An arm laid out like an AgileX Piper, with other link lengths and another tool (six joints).
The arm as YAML. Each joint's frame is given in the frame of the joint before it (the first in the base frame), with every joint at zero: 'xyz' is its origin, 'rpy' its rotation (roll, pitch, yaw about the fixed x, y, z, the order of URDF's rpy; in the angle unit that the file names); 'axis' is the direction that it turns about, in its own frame. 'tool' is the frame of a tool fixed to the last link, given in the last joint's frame.
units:
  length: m
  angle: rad
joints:
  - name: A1
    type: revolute
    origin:
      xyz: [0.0, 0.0, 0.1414]
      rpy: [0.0, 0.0, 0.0]
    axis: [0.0, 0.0, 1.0]
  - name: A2
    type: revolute
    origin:
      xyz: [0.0, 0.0, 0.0]
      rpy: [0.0, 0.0, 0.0]
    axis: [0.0, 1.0, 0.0]
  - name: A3
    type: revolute
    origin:
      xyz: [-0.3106, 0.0, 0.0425]
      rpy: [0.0, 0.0, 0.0]
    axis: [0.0, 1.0, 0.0]
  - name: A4
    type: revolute
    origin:
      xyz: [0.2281, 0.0, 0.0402]
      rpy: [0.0, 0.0, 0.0]
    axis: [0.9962, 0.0, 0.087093]
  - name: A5
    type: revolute
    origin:
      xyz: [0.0, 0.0, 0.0]
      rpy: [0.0, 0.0, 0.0]
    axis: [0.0, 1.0, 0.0]
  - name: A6
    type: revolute
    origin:
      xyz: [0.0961, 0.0, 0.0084]
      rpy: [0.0, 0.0, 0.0]
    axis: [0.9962, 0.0, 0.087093]
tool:
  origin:
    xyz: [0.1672, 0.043, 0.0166]
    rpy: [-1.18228, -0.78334, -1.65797]
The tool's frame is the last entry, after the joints.
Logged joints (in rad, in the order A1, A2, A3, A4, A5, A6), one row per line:
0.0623, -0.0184, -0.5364, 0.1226, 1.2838, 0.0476
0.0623, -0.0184, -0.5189, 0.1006, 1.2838, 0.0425
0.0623, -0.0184, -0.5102, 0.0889, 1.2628, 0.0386
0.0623, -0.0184, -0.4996, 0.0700, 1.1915, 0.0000
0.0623, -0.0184, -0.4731, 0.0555, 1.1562, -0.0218
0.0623, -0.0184, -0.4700, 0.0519, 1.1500, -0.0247
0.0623, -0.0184, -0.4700, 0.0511, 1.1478, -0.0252
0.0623, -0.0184, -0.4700, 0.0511, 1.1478, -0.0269
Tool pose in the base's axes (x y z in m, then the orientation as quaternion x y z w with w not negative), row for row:
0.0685, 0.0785, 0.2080, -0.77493, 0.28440, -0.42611, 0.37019
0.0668, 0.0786, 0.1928, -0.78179, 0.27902, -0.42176, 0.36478
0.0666, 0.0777, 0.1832, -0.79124, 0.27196, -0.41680, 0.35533
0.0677, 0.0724, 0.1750, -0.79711, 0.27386, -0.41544, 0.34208
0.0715, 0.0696, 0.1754, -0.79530, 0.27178, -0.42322, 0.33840
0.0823, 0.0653, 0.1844, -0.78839, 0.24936, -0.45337, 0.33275
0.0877, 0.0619, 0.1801, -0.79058, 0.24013, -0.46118, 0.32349
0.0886, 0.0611, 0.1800, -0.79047, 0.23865, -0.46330, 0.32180
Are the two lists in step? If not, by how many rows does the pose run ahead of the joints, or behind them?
The pose runs 2 rows behind the joints: the pose in row i belongs to the joints in row i - 2.
